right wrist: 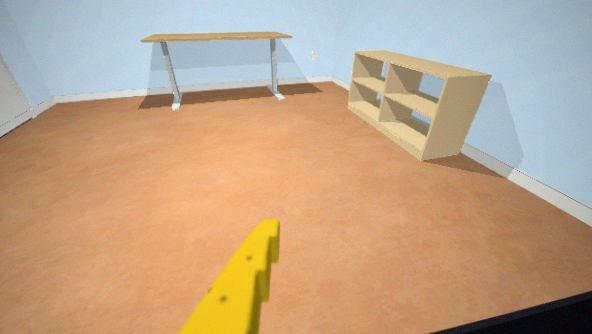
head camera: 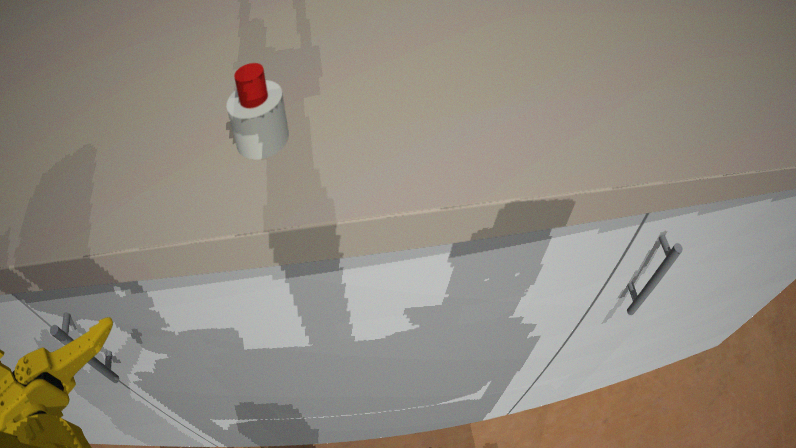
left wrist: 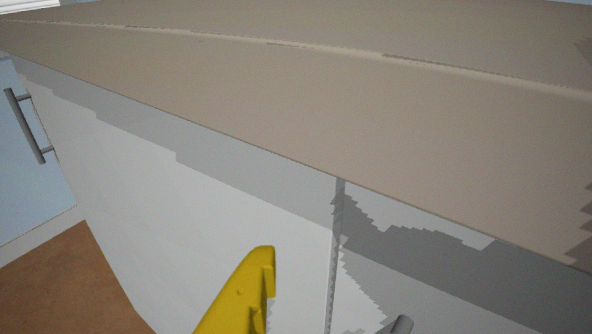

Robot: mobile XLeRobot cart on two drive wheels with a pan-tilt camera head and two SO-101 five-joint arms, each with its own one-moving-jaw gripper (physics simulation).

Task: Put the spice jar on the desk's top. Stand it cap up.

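Places are measured from the left arm's base along level axes (x ahead, y left, z up), in centimetres.
Pixels of known places: left end effector, tool point: [left wrist: 274,264]; right end effector, tool point: [right wrist: 279,235].
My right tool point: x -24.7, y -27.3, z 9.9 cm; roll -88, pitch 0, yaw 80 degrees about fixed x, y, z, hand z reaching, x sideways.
Note:
For each thing: its top centre in the pictures, then the offset to it from my right tool point. "*": a spot on its surface instead. Level surfaces: height alone.
- spice jar, middle of its top: [head camera: 248,72] dx +56.3, dy +19.5, dz +10.0 cm
- desk, its level: dz -15.4 cm
- handle, surface spot: [head camera: 105,367] * dx +45.6, dy +42.4, dz -16.7 cm
The spice jar [head camera: 259,130], a pale grey cylinder with a narrower red cap, stands cap up on the beige counter [head camera: 473,128] [left wrist: 300,90], left of centre in the head view. The desk [right wrist: 217,37], with a thin wooden top on two grey metal legs, stands far off by the wall in the right wrist view. My left gripper [head camera: 104,325] [left wrist: 268,252] is fully open and empty, in front of the cabinet doors, below the counter's front edge and apart from the jar. My right gripper [right wrist: 272,226] is fully open and empty, over the floor.
White cabinet doors with grey bar handles [head camera: 654,281] [left wrist: 25,125] are under the counter. One handle [head camera: 105,367] is close to the left jaw. A wooden shelf unit [right wrist: 457,117] stands right of the desk. A black edge [right wrist: 550,320] cuts the lower right corner of the right wrist view.

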